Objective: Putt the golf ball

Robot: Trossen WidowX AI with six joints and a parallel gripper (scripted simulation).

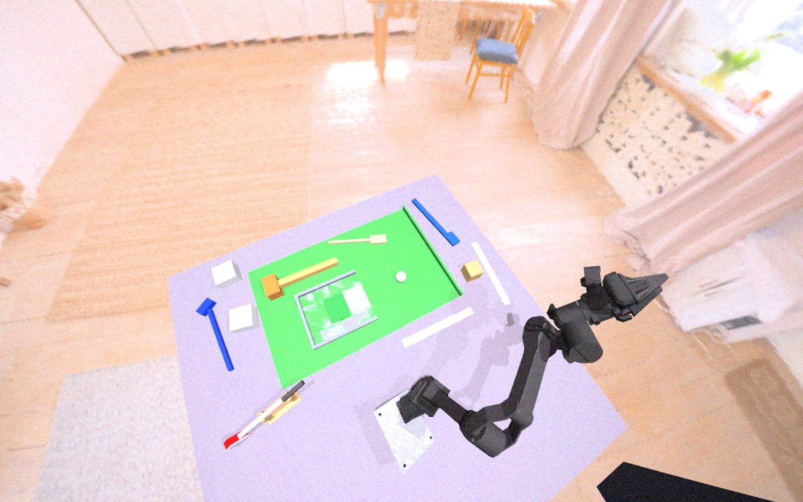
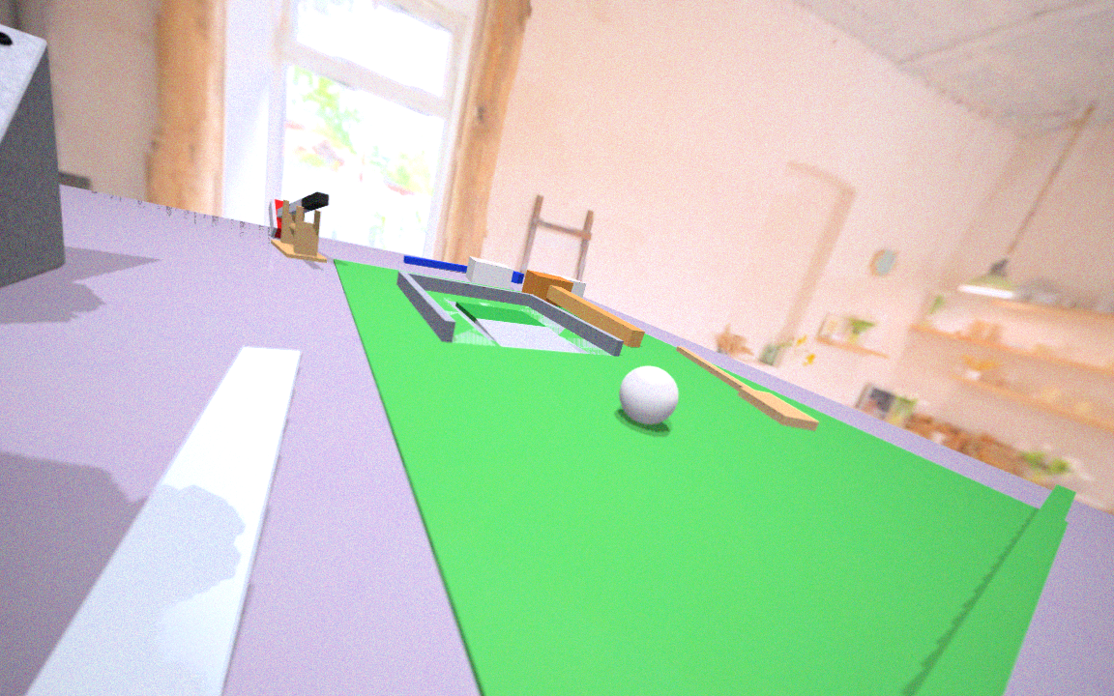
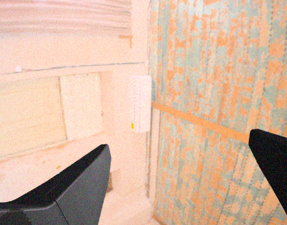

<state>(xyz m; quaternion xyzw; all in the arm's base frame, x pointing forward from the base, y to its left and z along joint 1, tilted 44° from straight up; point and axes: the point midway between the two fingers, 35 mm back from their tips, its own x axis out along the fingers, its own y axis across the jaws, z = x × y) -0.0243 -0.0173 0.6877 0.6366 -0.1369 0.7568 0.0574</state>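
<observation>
Right now the wooden stand is 19 cm ahead of my gripper tip, 88 cm to the left of it and 54 cm below it. Round my gripper tip: red putter (18 cm ahead, 92 cm to the left, 52 cm below); then white golf ball (43 cm ahead, 32 cm to the left, 55 cm below); then orange cube (32 cm ahead, 5 cm to the left, 54 cm below).
</observation>
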